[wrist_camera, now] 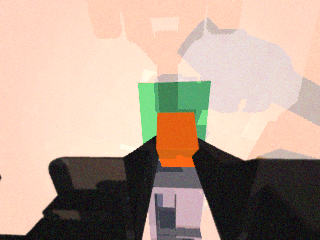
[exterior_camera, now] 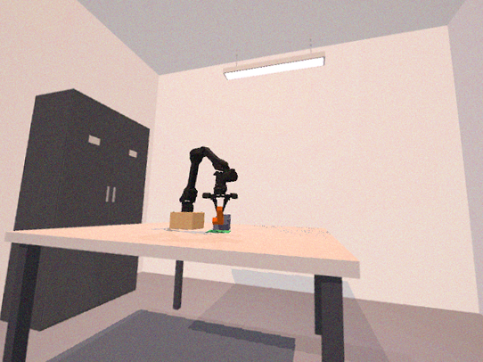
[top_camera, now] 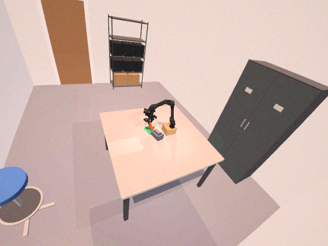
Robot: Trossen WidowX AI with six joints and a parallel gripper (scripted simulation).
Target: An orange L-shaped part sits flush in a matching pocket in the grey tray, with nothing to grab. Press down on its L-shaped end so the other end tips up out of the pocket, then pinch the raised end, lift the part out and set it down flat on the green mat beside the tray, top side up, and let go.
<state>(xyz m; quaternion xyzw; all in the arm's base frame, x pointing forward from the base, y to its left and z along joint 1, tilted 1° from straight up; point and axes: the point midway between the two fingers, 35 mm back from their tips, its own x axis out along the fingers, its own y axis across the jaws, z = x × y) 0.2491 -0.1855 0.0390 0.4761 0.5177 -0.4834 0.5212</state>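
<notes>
Now: gripper tip 120 mm above the green mat, 20 mm to the right of it and 10 mm past it. Also, from my gripper tip: orange L-shaped part: 30 mm to the left, 30 mm below, 20 mm behind.
</notes>
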